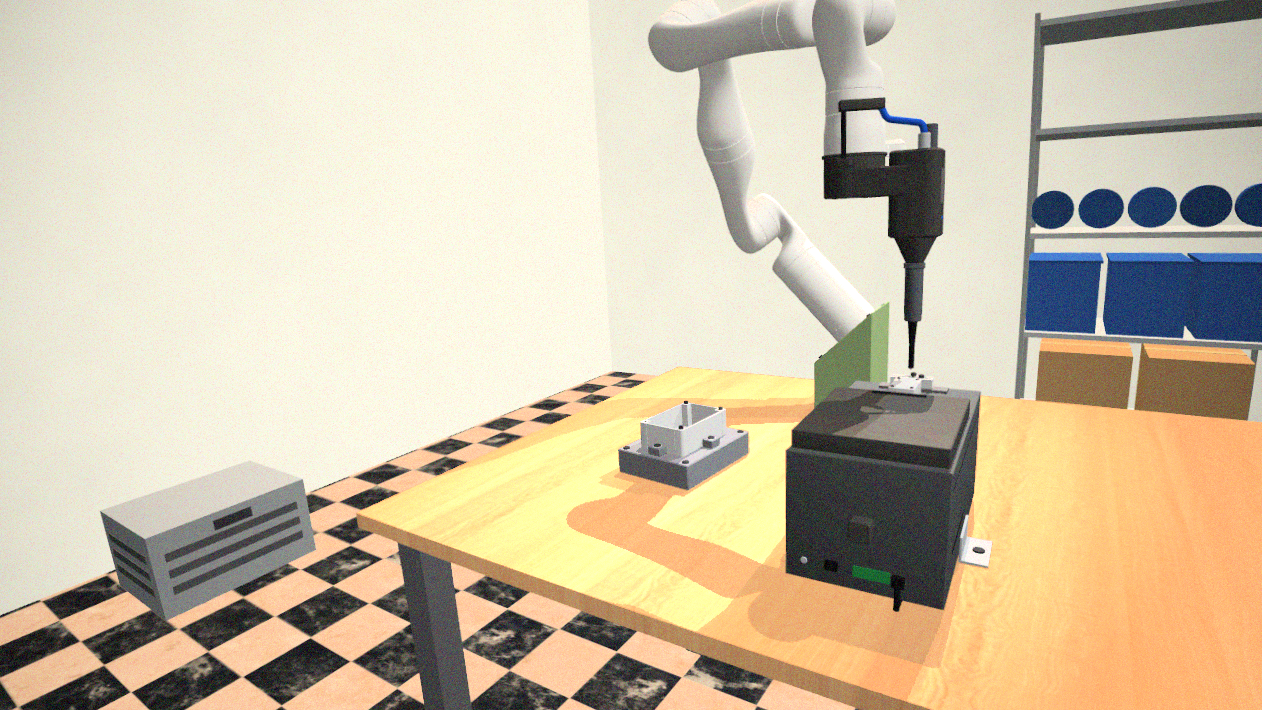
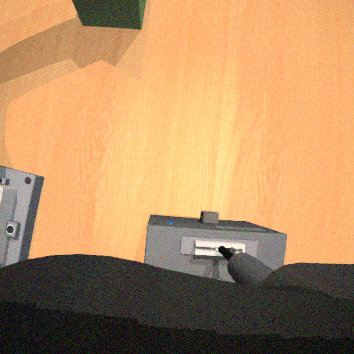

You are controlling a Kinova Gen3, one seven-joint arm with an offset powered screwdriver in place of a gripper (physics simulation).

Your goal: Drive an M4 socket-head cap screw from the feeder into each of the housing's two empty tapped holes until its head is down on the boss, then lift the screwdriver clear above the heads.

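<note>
The black screwdriver (image 1: 910, 367) (image 2: 223, 250) hangs upright, its thin bit tip just above the pale pick-up rail (image 1: 908, 383) (image 2: 202, 248) on top of the dark screw feeder (image 1: 869, 494) (image 2: 162, 250). Small dark screw heads show at the rail near the tip. Whether a screw is on the bit is too small to tell. The light grey open-topped housing (image 1: 663, 438) sits on a darker grey fixture block (image 1: 657, 470) (image 2: 20, 240) left of the feeder. Dark spots show at the housing's corners; which holes are empty cannot be told.
A green upright panel (image 1: 847, 360) (image 2: 112, 12) stands behind the feeder. A small metal bracket (image 1: 976, 551) is at the feeder's right foot. A shelf rack (image 1: 1030, 291) holds blue and brown boxes at the back right. A grey vented cabinet (image 1: 207, 529) is off the table at left.
</note>
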